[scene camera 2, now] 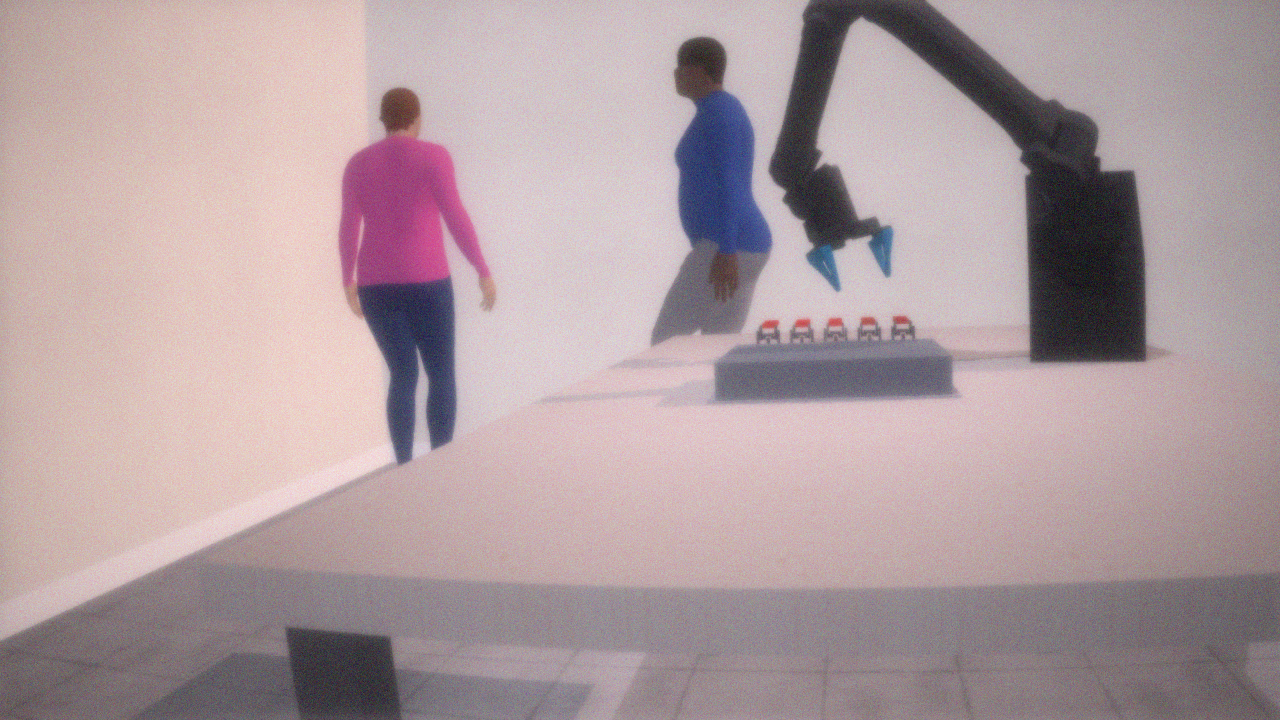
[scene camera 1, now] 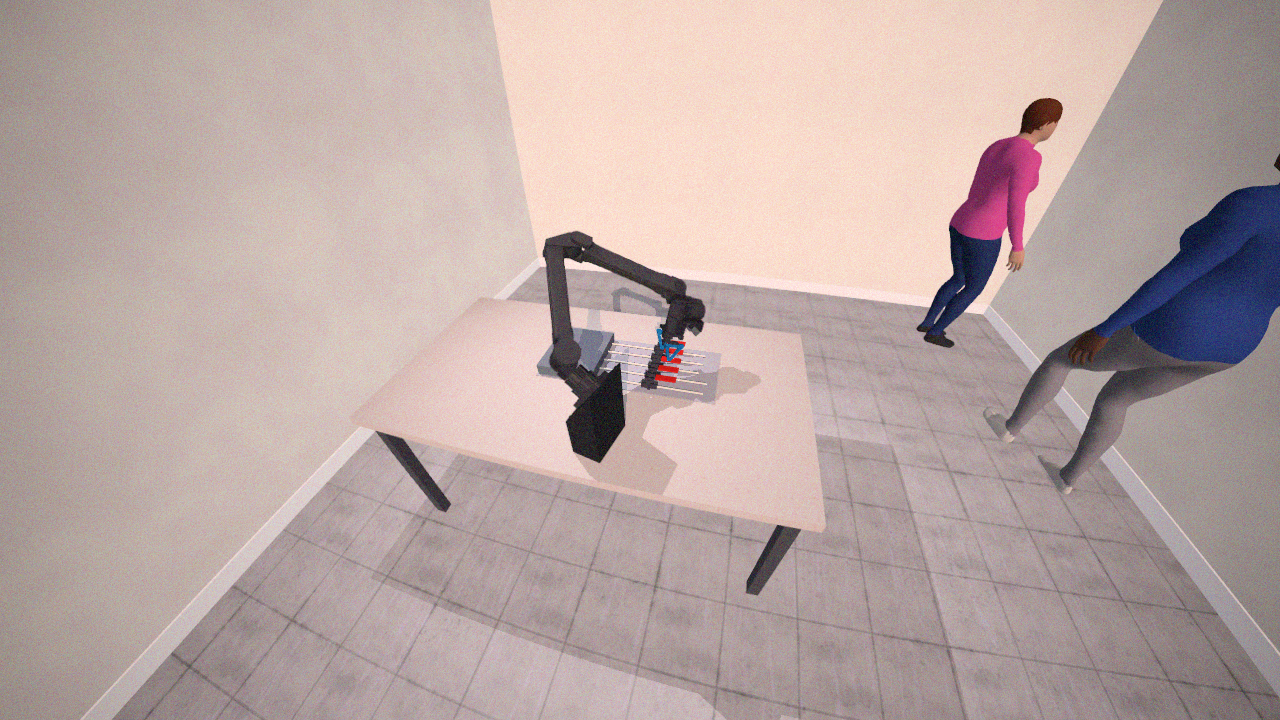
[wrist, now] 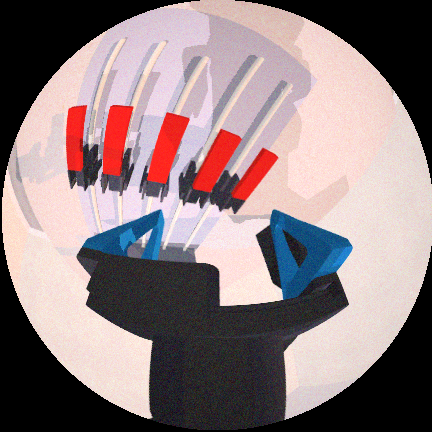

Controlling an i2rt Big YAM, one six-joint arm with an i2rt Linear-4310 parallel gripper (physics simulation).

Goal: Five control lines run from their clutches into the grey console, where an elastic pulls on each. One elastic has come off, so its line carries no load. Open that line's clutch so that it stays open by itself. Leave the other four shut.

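Frame: origin at the arm's base, x right, y ahead, z up, level; metres.
Seen in the pictures: gripper, fingertip midpoint: (scene camera 2: pixel 864 284) (scene camera 1: pixel 665 354) (wrist: pixel 216 215); arm's base at its link origin: (scene camera 2: pixel 1079 215) (scene camera 1: pixel 593 391).
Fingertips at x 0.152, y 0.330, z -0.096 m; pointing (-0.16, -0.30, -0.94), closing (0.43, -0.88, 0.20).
Pixels of each thing's middle, then the offset from my fingertips to it. Level surfaces: height alone.
- leftmost lever at the middle of its body: (wrist: pixel 83 142) (scene camera 2: pixel 770 339) dz -0.086, dx -0.003, dy +0.161 m
- middle lever at the middle of its body: (wrist: pixel 162 152) (scene camera 2: pixel 835 337) (scene camera 1: pixel 666 364) dz -0.086, dx -0.002, dy +0.051 m
- rightmost lever at the middle of its body: (wrist: pixel 240 174) (scene camera 2: pixel 901 335) (scene camera 1: pixel 661 382) dz -0.086, dx -0.002, dy -0.059 m
- grey console at the middle of its body: (scene camera 2: pixel 834 367) (wrist: pixel 141 267) (scene camera 1: pixel 577 352) dz -0.092, dx -0.383, dy +0.050 m
- table at its surface level: dz -0.117 m
The clutches form a row with red levers; the leftmost lever (wrist: pixel 76 137), middle lever (wrist: pixel 168 150) and rightmost lever (wrist: pixel 255 175) show in the wrist view. All the levers look folded down alike. Another view shows the middle red lever (scene camera 2: pixel 835 324) above the console's far edge. Pale control lines (wrist: pixel 190 85) run through the clutches to the grey console (scene camera 1: pixel 594 343) (scene camera 2: pixel 832 377) (wrist: pixel 181 254). My gripper (scene camera 1: pixel 669 356) (scene camera 2: pixel 862 282) (wrist: pixel 216 215) is open and empty, above the clutch row and apart from it. The elastics do not show, so the unloaded line cannot be told.
A pale plate (wrist: pixel 155 25) lies under the lines on the table (scene camera 1: pixel 501 411) (scene camera 2: pixel 626 501). The arm's black base block (scene camera 1: pixel 597 420) (scene camera 2: pixel 1085 268) stands beside the console. A person in pink (scene camera 1: pixel 995 192) (scene camera 2: pixel 400 214) and a person in blue (scene camera 1: pixel 1208 277) (scene camera 2: pixel 723 170) are beyond the table.
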